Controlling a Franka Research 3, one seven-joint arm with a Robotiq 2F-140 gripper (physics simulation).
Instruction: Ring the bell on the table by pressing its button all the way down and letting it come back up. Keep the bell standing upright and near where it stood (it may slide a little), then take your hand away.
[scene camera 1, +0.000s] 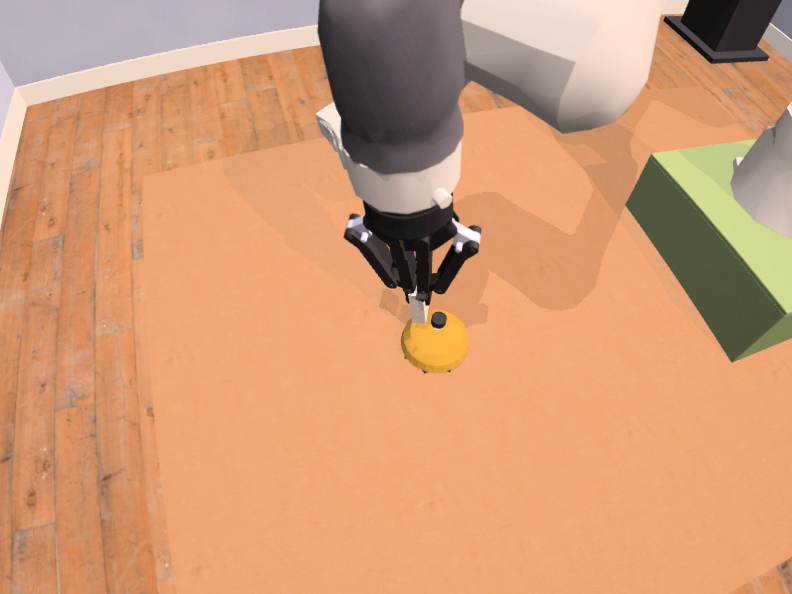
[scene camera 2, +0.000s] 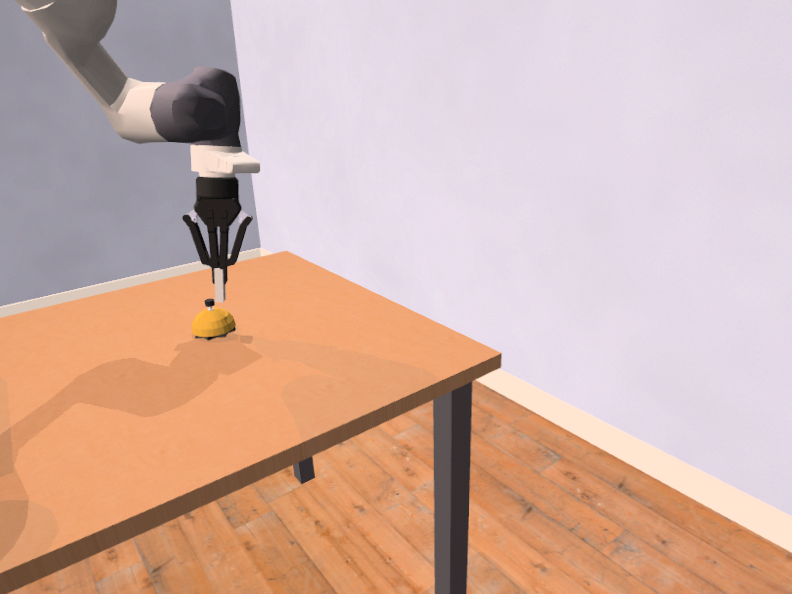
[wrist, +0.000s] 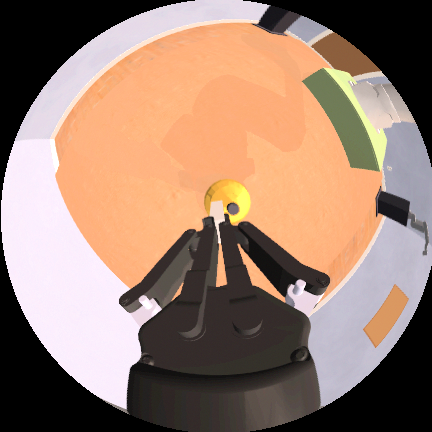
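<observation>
A yellow dome bell (scene camera 1: 435, 345) (scene camera 2: 213, 323) (wrist: 231, 190) stands upright on the table (scene camera 1: 287, 447) (scene camera 2: 358, 332) (wrist: 115, 185). Its black button (scene camera 1: 438, 319) (scene camera 2: 209, 302) (wrist: 233, 208) sticks up at the top of the dome. My gripper (scene camera 1: 418, 313) (scene camera 2: 219, 290) (wrist: 217, 209) is shut and empty, pointing down. Its pale fingertips are close beside the button, to its left in the scene camera 1 view and the wrist view, and to its right in the scene camera 2 view. In the scene camera 2 view the tips end at about the button's height, with a gap between them.
A green block (scene camera 1: 703, 242) (wrist: 345, 120) carries the arm's base at the right in the scene camera 1 view. The table's corner and dark leg (scene camera 2: 451, 485) show in the scene camera 2 view. A pale wall (scene camera 2: 524, 159) rises behind the table.
</observation>
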